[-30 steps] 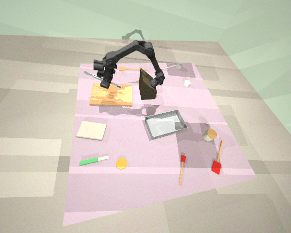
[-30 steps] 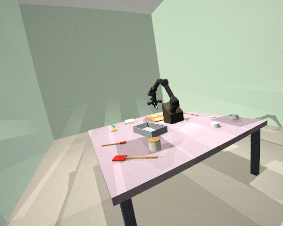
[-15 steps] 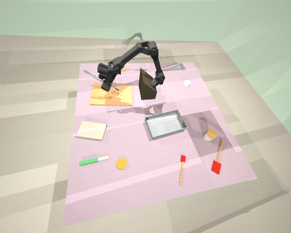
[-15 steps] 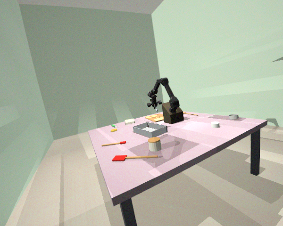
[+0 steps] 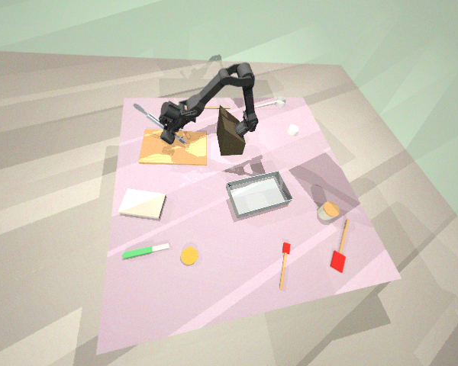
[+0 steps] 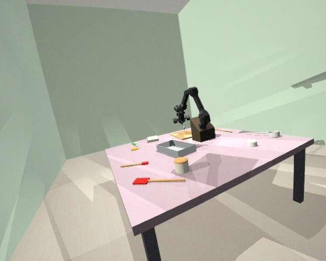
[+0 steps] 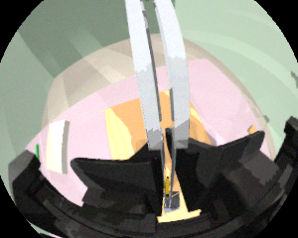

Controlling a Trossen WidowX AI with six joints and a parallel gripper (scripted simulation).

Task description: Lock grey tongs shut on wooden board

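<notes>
Right now the wooden board is 120 mm below my gripper tip and 50 mm to the left of it. The rest, counted from my gripper tip: roasting tin: 470 mm to the left, 340 mm ahead, 100 mm below; then beige block: 340 mm ahead, 110 mm below, 100 mm to the right; then yellow disc: 600 mm ahead, 120 mm below, 100 mm to the left.
</notes>
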